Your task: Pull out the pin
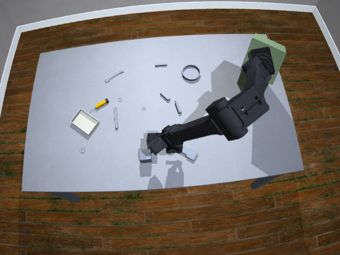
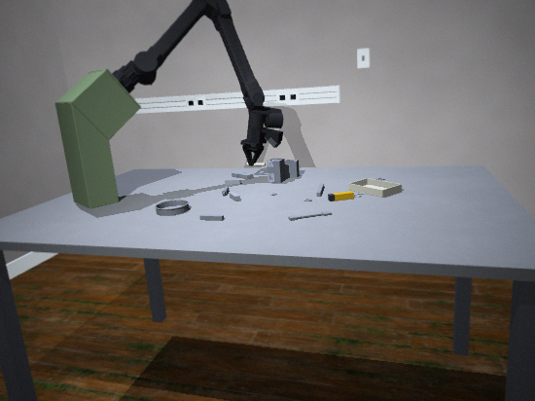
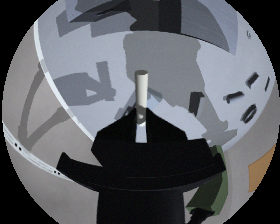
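Now: the grey block 12 cm ahead of my hand, 4 cm to the right of it and 1 cm below it. From my hand the other things lie so: pale pin (2 cm ahead); long bar (33 cm ahead, 15 cm to the right, 5 cm below); metal ring (44 cm to the right, 5 cm below, 4 cm behind).
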